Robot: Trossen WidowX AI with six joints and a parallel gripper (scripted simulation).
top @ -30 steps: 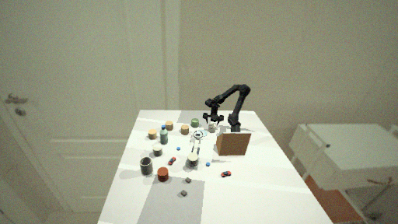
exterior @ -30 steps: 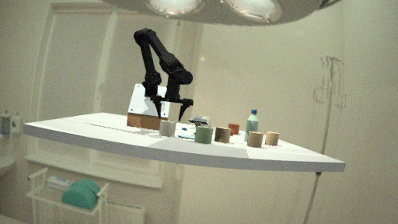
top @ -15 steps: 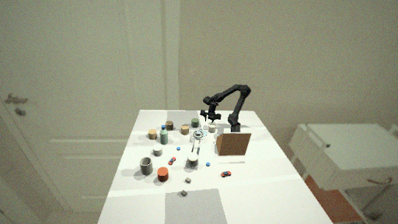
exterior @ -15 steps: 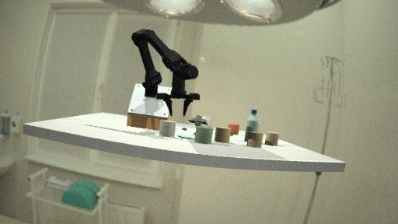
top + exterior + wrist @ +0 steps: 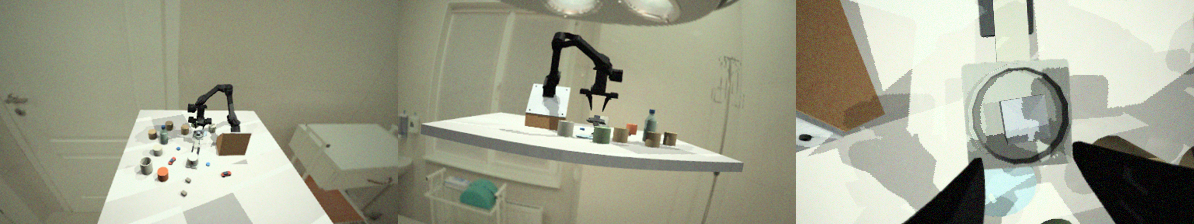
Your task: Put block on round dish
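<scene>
Now: gripper tip 4 cm past the light blue round dish, 10 cm to the left of it and 12 cm above it. Round my gripper tip: orange cylinder (28 cm ahead, 38 cm to the left, 9 cm below); bottle (29 cm ahead, 2 cm to the left, 1 cm below).
</scene>
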